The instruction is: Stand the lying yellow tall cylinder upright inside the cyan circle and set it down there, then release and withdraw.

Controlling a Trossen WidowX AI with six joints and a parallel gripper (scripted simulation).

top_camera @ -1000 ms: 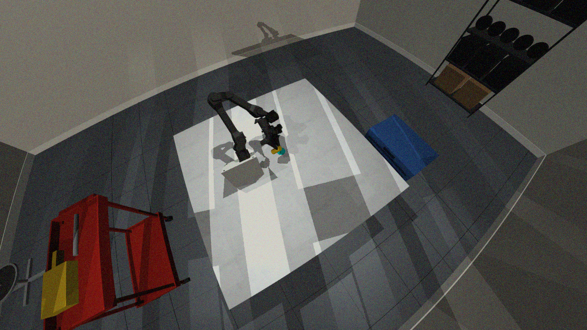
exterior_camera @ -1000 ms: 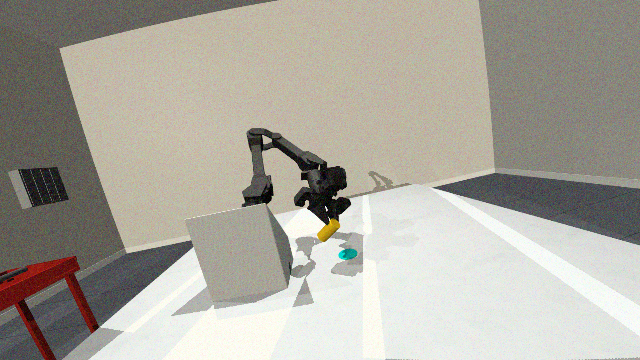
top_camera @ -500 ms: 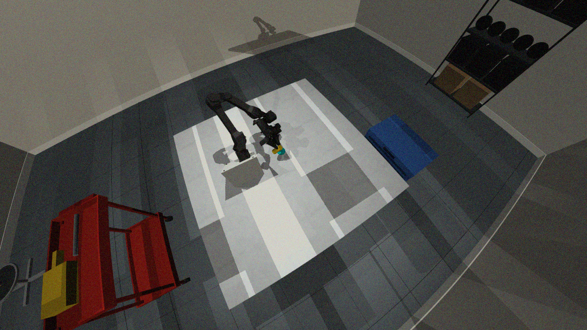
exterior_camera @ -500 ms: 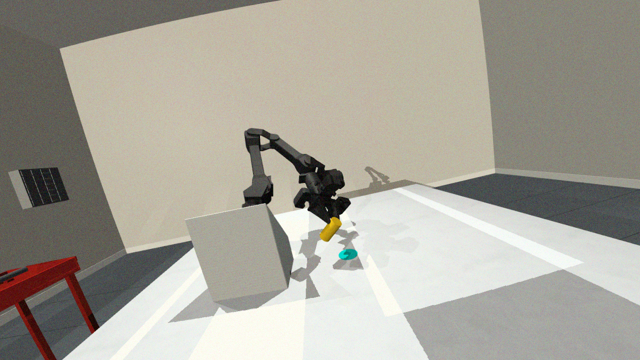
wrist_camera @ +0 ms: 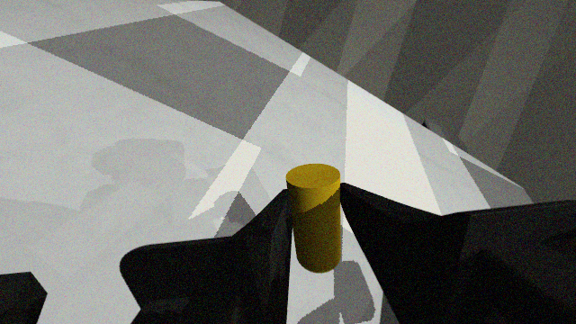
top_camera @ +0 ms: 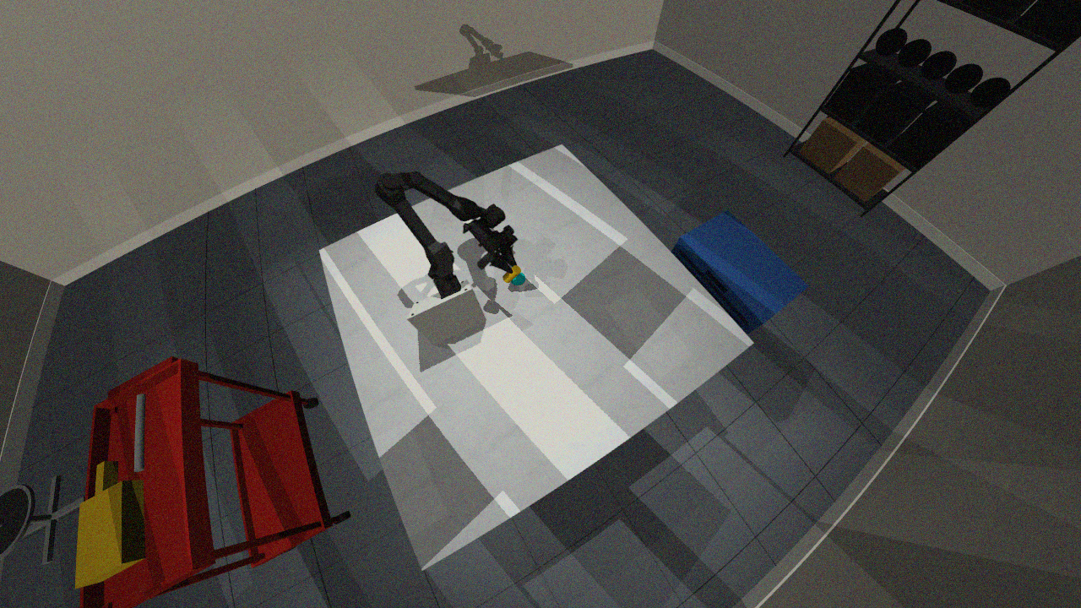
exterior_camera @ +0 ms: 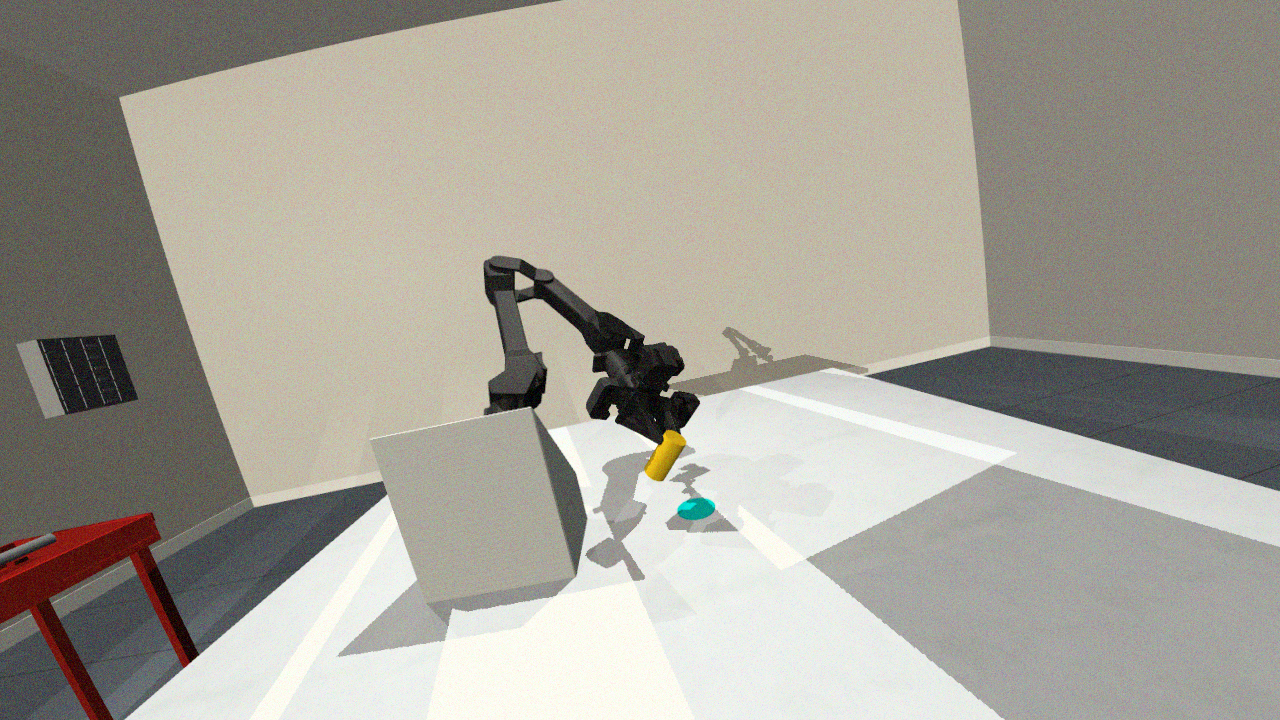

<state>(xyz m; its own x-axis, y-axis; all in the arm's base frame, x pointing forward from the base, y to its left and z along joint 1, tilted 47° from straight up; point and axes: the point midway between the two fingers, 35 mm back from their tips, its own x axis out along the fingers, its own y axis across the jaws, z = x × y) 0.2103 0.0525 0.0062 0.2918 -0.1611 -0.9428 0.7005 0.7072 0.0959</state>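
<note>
Now: gripper tip 20 mm short of the cyan circle, 40 mm to the right of it and 130 mm above it. Round my gripper tip: yellow tall cylinder (10 mm behind, 20 mm below).
</note>
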